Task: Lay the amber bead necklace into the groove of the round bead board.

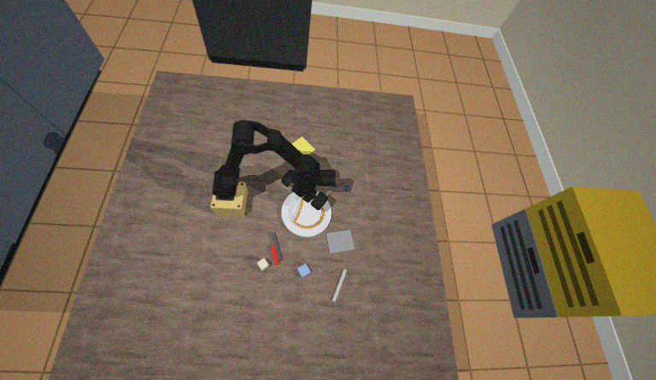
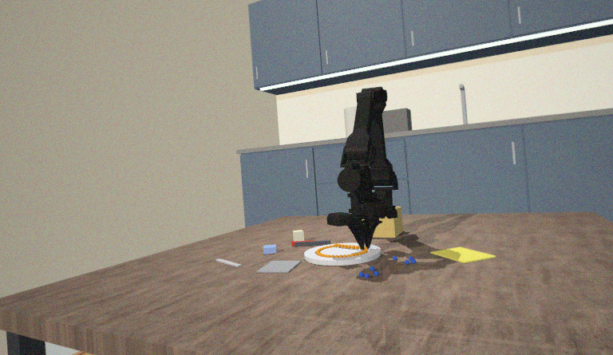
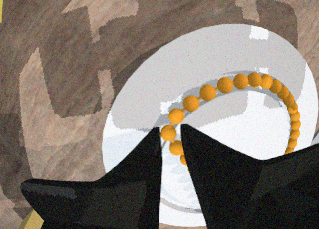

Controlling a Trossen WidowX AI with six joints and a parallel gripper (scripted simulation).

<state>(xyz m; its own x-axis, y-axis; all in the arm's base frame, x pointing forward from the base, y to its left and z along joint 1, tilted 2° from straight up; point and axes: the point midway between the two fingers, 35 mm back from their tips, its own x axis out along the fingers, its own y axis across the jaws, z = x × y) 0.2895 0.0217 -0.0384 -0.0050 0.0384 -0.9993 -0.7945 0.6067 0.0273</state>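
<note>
The red stick is 10 cm behind my gripper tip, 21 cm to the right of it and 1 cm below it. Round my gripper tip: yellow sheet 3 cm behind, 23 cm to the left, 1 cm below; then light blue cube 1 cm ahead, 28 cm to the right, 1 cm below; then grey square tile 15 cm ahead, 17 cm to the right, 1 cm below.
</note>
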